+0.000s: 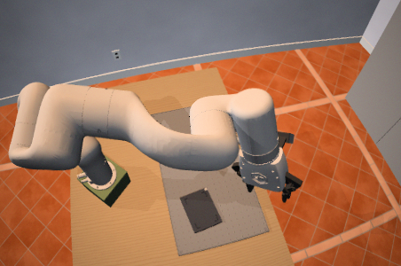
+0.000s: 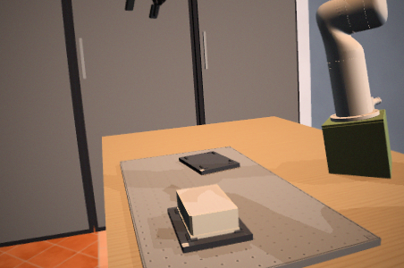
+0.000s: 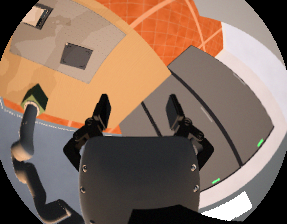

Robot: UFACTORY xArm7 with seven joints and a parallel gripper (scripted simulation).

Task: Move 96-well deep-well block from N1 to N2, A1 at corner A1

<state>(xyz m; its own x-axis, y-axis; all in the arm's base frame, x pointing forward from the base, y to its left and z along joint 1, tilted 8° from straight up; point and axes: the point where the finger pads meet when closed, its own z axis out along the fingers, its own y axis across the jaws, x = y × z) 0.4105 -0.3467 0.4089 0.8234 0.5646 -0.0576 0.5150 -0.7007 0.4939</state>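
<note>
Now: hand 70 mm short of the cream deep-well block, 490 mm to the right of it and 420 mm above it. Round my hand: white A1 mark: 60 mm behind, 220 mm to the left, 440 mm below; dark plate nest N1: 70 mm ahead, 490 mm to the left, 450 mm below; dark plate nest N2: 120 mm behind, 140 mm to the left, 450 mm below.
</note>
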